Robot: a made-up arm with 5 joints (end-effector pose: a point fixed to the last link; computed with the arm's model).
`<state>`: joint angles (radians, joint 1 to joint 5).
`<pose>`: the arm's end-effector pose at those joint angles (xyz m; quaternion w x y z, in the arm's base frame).
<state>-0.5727 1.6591 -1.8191 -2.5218 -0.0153</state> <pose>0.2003 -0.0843 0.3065 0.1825 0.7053 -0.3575 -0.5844</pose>
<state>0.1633 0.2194 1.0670 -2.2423 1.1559</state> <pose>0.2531 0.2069 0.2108 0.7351 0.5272 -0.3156 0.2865</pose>
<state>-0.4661 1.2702 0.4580 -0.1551 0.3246</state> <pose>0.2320 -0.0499 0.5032 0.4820 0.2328 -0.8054 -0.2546</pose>
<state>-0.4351 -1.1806 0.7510 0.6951 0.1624</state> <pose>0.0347 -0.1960 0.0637 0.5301 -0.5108 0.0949 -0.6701</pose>
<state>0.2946 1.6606 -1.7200 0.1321 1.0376</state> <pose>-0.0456 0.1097 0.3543 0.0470 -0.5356 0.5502 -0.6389</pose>
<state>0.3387 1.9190 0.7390 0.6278 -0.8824</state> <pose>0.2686 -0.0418 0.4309 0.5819 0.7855 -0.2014 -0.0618</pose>
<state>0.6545 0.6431 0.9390 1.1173 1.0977</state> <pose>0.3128 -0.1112 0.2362 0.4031 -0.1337 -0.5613 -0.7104</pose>
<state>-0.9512 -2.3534 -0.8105 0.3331 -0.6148</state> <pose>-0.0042 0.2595 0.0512 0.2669 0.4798 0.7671 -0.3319</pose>
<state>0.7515 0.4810 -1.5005 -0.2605 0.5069</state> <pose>0.0265 0.1693 0.3001 0.2855 0.6173 -0.0811 0.7286</pose>
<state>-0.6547 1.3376 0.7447 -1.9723 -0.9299</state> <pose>0.2309 0.0627 0.2893 0.8950 -0.3766 -0.1523 0.1841</pose>
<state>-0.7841 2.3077 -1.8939 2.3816 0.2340</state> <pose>-0.0436 0.1071 0.4672 0.1750 0.4063 -0.8926 0.0873</pose>
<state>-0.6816 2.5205 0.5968 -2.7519 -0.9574</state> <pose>0.1215 0.0525 0.3249 0.4088 -0.8786 -0.2461 -0.0203</pose>
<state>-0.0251 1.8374 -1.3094 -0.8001 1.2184</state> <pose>-0.0160 0.1504 0.2427 0.0963 -0.2342 0.5092 -0.8226</pose>
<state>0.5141 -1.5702 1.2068 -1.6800 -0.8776</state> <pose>-0.0065 -0.0745 0.1051 0.2403 -0.2135 0.9440 0.0739</pose>
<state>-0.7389 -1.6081 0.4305 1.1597 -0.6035</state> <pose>-0.0911 -0.0565 0.0534 0.2313 -0.3124 0.4250 -0.8175</pose>
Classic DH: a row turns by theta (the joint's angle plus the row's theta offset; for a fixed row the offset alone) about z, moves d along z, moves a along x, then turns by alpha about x. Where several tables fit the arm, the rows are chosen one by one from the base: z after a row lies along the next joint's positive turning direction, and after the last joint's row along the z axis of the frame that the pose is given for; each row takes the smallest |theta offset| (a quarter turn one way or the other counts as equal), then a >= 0, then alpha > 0; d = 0 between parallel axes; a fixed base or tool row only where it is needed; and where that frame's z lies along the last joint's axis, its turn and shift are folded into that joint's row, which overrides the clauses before.
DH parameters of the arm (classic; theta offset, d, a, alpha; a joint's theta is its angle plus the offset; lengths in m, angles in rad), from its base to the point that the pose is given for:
base (fixed): -0.0518 -0.0507 0.138 -0.266
joint 1: 0.3281 0.2775 -0.0467 1.7405
joint 2: -0.1394 0.0586 0.1063 1.8547
joint 3: -0.8545 -0.0811 0.015 -0.2985
joint 4: 1.0431 0.1087 0.1002 -1.1362
joint 5: 0.3132 -0.0376 0.0399 -1.6517
tool (fixed): -0.1846 -0.0854 0 0

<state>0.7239 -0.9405 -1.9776 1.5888 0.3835</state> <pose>0.1171 0.1433 -0.0292 0.9172 0.1405 0.3721 0.0245</pose>
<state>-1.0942 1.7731 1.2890 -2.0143 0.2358</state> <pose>0.1653 0.1220 0.4469 0.5560 -0.2435 -0.7925 0.0603</pose>
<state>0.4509 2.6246 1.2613 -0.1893 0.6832</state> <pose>0.1966 -0.2232 0.4091 0.0067 -0.7641 0.4967 0.4116</pose>
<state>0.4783 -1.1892 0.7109 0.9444 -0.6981</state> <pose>0.1780 -0.1769 0.0599 0.6568 -0.4606 0.2064 -0.5603</pose>
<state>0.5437 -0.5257 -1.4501 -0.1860 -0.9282</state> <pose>0.0529 0.1129 0.1381 0.3690 0.1050 0.4775 0.7905</pose>
